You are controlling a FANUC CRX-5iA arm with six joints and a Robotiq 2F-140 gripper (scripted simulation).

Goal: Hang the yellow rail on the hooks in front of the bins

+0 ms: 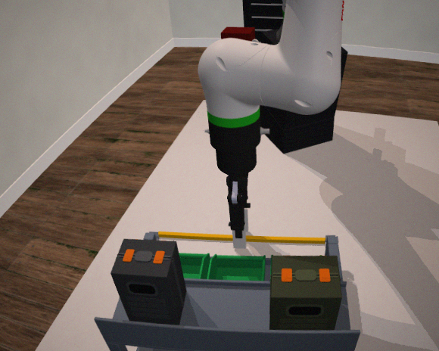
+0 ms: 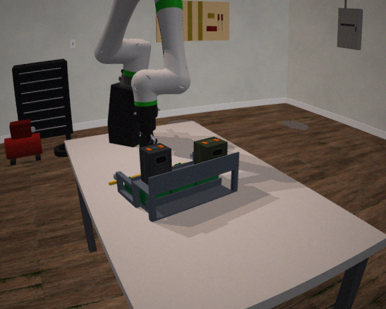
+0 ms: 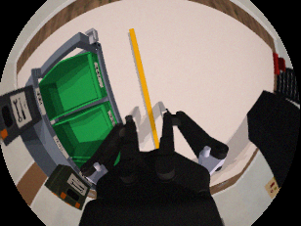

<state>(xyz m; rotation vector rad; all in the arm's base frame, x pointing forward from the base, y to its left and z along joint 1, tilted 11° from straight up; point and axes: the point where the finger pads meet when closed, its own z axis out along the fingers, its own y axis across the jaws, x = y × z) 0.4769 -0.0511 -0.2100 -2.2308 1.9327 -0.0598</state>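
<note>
The yellow rail is 30 mm below my hand. Round my hand: rack shelf 270 mm ahead, 50 mm to the left, 60 mm above.
</note>
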